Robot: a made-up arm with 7 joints.
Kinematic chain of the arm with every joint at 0, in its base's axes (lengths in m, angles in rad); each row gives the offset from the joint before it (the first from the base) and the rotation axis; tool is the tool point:
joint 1: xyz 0 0 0 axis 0 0.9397 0.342
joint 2: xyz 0 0 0 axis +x
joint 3: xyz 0 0 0 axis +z
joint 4: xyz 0.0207 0 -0.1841 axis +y
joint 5: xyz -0.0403 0 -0.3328 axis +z
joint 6: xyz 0 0 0 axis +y
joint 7: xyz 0 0 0 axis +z
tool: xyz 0 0 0
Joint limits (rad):
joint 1: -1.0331..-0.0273
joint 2: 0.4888..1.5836
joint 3: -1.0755..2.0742
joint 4: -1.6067..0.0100
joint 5: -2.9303..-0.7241
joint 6: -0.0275..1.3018
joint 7: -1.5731..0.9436
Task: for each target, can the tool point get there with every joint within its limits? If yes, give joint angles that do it. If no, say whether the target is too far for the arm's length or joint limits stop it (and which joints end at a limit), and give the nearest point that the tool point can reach.
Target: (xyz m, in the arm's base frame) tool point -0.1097 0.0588 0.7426
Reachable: no: too far | nearest point -0.0124 0.1626 0.3800 | short by 0.390 m
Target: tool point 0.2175 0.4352 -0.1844
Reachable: yes | joints -0.5488 1.0099 1.1024 -0.1747 -1.8161 0.1050 0.0730
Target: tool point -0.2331 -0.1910 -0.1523
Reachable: no: joint limits stop it (at a limit: joint 1, joint 2, joint 3, joint 4) | nearest point 0.1755 -0.1774 -0.3297 | short by 0.446 m
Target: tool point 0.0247 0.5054 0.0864
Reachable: yes | joints -0.7409 1.4293 1.8318 -0.5789 -2.3766 0.2019 0.0812
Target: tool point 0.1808 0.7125 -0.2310
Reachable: no: too far | nearest point 0.1221 0.4813 -0.1560 | short by 0.250 m
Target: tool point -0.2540 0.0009 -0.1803
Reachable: no: joint limits stop it (at a limit: joint 1, joint 2, joint 3, joint 4) | nearest point -0.2794 0.2959 0.0730 | short by 0.390 m
